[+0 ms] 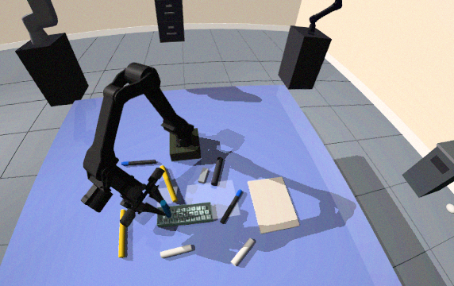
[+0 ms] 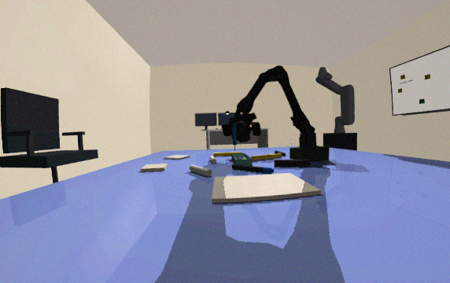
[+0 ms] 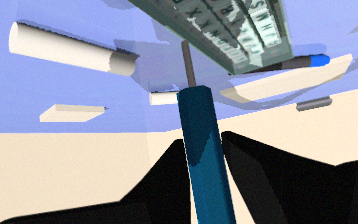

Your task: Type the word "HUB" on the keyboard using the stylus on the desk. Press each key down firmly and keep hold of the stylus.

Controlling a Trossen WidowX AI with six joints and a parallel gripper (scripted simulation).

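Now: the H key 4 cm behind my gripper tip, 7 cm to the left of it and 8 cm below it. Round my gripper tip: stylus (1 cm below); then U key (2 cm behind, 10 cm to the left, 8 cm below); then yellow cylinder (15 cm behind, 1 cm to the right, 9 cm below).
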